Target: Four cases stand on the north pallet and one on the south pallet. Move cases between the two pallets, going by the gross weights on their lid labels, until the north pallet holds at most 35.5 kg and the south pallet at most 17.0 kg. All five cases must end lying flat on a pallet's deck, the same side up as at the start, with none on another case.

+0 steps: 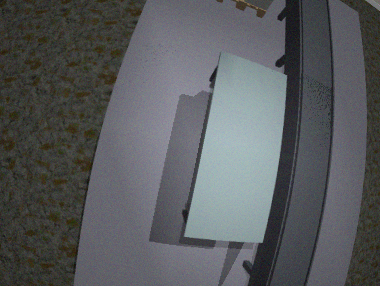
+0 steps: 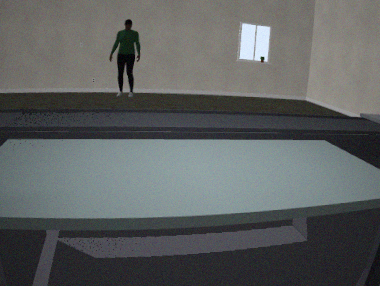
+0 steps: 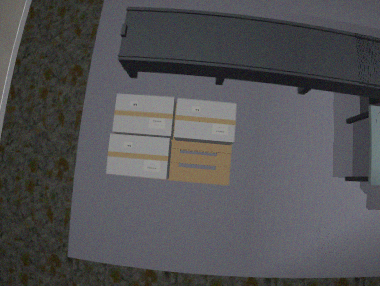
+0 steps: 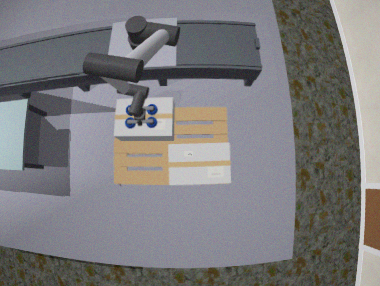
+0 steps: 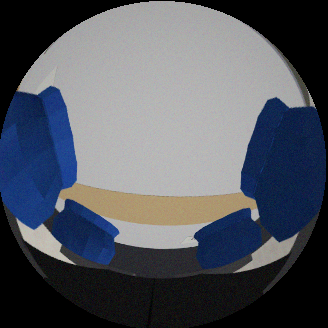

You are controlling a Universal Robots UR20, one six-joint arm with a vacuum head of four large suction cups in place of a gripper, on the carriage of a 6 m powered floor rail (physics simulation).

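Frame: origin at the arm's base, x ahead, y left, z up, level; centimetres.
Where they show: end effector, tool point: (image 5: 157, 192); arm's base, origin of the base link: (image 4: 141, 42).
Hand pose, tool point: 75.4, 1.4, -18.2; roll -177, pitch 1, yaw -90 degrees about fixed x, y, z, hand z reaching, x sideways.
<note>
Each offset is from my tool point to the top centre of the thing, as dx, dy, dz. Level surfaces: height alone.
My suction gripper (image 4: 141, 116) (image 5: 157, 185) has its four blue cups on the lid of a white case {+0.2, +1.4, +3.3} (image 4: 162, 131) (image 5: 160, 125) with a tan tape band. The case is level over the south pallet's rail-side left quarter, low at the deck; whether it touches is unclear. Another white case {+44.9, +54.5, +0.8} (image 4: 200, 153) lies on the south pallet (image 4: 145, 178), at the far-from-rail right quarter. Three white cases (image 3: 144, 106) (image 3: 205, 111) (image 3: 137, 162) lie flat on the north pallet (image 3: 200, 176); its fourth quarter shows bare slats. Label figures are too small to read.
A pale green table {dz +14.2} (image 1: 240, 150) (image 2: 190, 175) (image 3: 375, 145) (image 4: 11, 135) stands between the pallets. The floor rail (image 1: 315, 125) (image 3: 225, 45) (image 4: 215, 45) runs alongside, with the arm's white carriage (image 4: 167, 55) beside the south pallet. A person (image 2: 128, 45) stands beyond the rail.
</note>
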